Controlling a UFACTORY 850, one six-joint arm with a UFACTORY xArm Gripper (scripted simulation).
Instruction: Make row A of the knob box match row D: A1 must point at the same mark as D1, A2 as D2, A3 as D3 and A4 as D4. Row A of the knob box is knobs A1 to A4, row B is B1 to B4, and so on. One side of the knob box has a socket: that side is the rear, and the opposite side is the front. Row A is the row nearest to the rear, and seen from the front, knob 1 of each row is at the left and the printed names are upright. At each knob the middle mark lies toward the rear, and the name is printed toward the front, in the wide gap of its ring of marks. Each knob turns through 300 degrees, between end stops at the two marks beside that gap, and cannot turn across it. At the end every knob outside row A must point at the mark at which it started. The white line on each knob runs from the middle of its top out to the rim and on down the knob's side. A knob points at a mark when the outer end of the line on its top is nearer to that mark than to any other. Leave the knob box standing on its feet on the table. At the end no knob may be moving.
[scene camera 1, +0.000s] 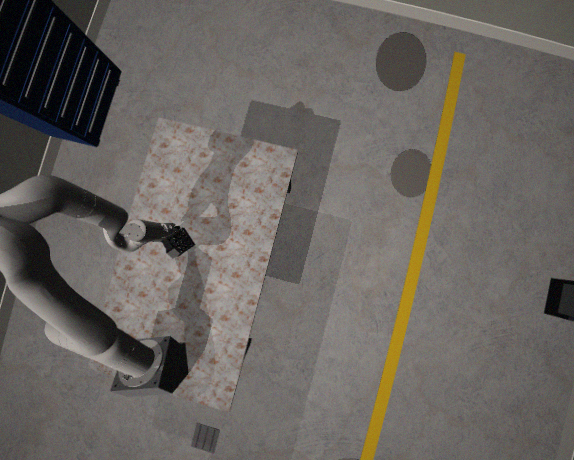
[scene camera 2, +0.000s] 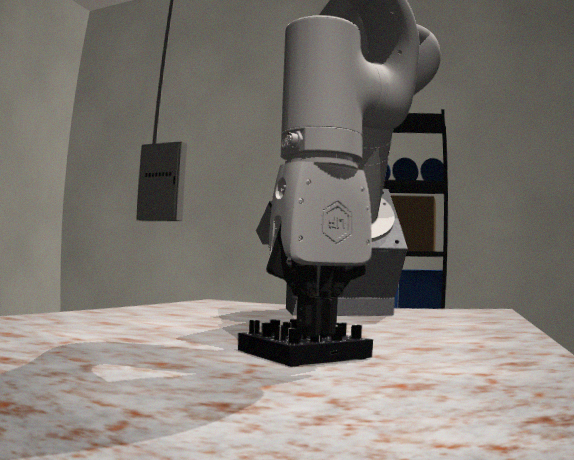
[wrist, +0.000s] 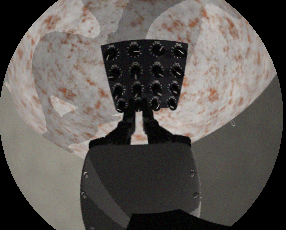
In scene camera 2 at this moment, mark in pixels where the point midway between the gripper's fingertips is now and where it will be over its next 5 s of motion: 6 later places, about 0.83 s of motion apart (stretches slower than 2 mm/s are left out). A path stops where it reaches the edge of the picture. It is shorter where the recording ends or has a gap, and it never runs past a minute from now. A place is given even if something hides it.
My gripper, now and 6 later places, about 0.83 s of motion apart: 316, 335; 317, 303; 312, 296; 303, 289; 296, 282; 296, 290; 295, 315
